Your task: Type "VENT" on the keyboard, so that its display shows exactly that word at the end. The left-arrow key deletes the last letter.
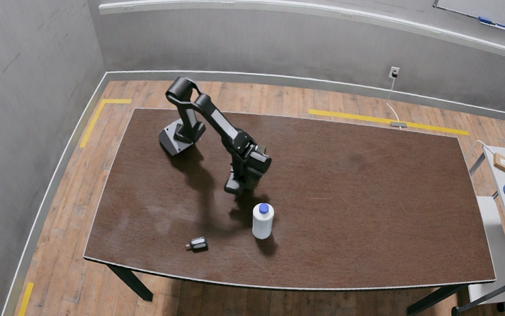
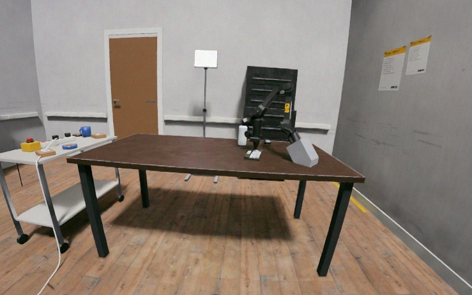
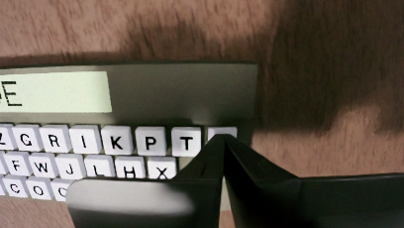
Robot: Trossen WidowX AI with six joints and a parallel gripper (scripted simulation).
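My gripper is now 4 cm above the left-arrow key. From my hand the other things lie so: dark object (25 cm to the right, 15 cm behind, 3 cm below); white bottle (19 cm to the right, 7 cm ahead, 3 cm above).
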